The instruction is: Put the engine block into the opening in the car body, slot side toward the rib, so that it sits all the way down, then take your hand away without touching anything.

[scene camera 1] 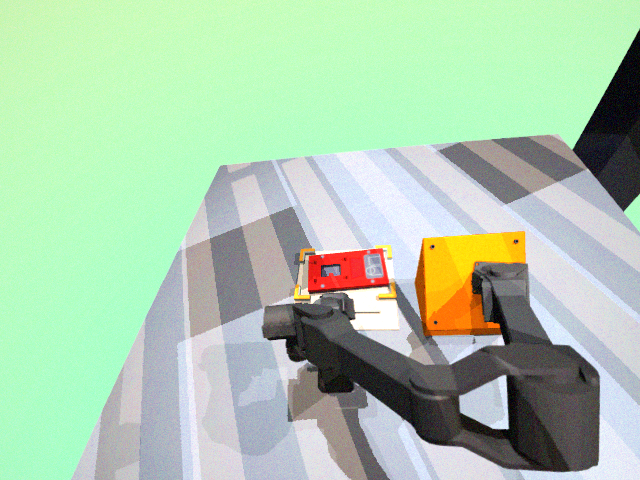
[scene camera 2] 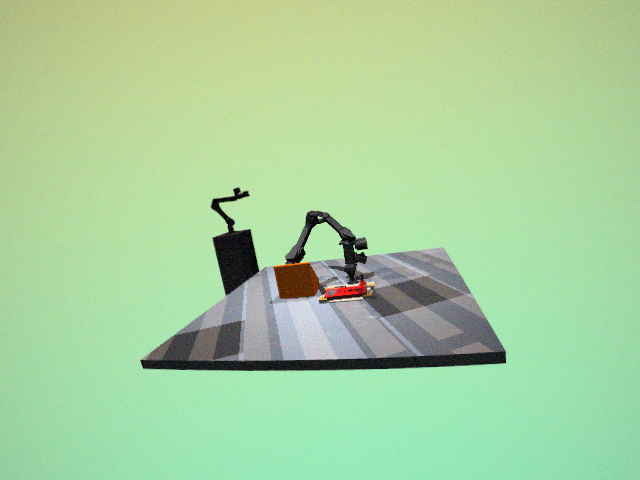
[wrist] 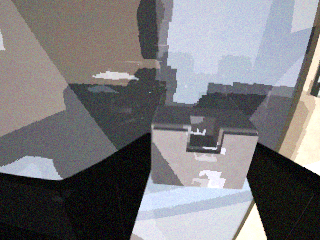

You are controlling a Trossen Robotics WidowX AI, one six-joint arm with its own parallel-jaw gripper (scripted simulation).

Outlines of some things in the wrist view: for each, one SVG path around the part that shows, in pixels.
My gripper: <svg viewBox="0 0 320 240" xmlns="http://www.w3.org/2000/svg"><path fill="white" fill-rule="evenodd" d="M256 141L251 165L249 165L249 171L245 179L247 179L253 199L255 199L257 213L259 213L261 223L263 223L261 225L263 225L265 237L267 237L267 240L320 240L320 175L317 175L316 172L313 173L311 169L307 169L303 165L287 159L281 153L272 151L271 148L265 147L264 144ZM151 132L144 133L139 139L125 145L120 151L113 153L112 156L105 157L99 163L83 169L83 171L77 172L75 175L67 177L67 179L36 179L36 177L0 172L0 240L131 240L133 225L135 225L136 217L139 215L140 205L143 203L141 199L143 199L149 172L151 172Z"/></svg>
An engine block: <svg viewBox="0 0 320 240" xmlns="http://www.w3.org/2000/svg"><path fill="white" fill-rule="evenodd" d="M157 105L151 124L152 184L179 185L179 187L243 188L245 177L247 177L249 165L251 165L253 151L255 151L256 141L259 139L255 125L245 116L244 112L228 108Z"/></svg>
